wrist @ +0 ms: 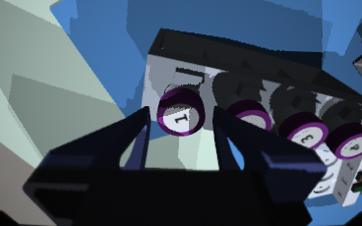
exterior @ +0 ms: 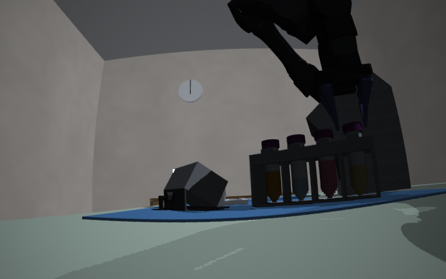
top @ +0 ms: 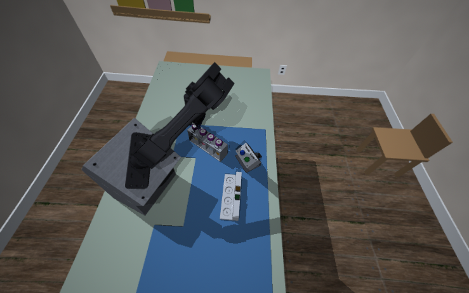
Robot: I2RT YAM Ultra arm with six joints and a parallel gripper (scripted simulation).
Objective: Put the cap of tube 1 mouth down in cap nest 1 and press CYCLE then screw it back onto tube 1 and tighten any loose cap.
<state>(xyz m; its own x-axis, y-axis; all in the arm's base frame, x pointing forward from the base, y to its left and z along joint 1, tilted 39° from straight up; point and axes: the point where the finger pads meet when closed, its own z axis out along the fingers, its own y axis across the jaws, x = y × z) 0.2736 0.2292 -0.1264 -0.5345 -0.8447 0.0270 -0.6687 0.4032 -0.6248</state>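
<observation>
Right now the threaded neck of tube 1 is 10 mm below my hand. From my hand the other things lie so: green ready key (220 mm ahead, 220 mm to the right, 60 mm below); key desk (220 mm ahead, 200 mm to the right, 70 mm below); blue cycle key (210 mm ahead, 170 mm to the right, 60 mm below).
</observation>
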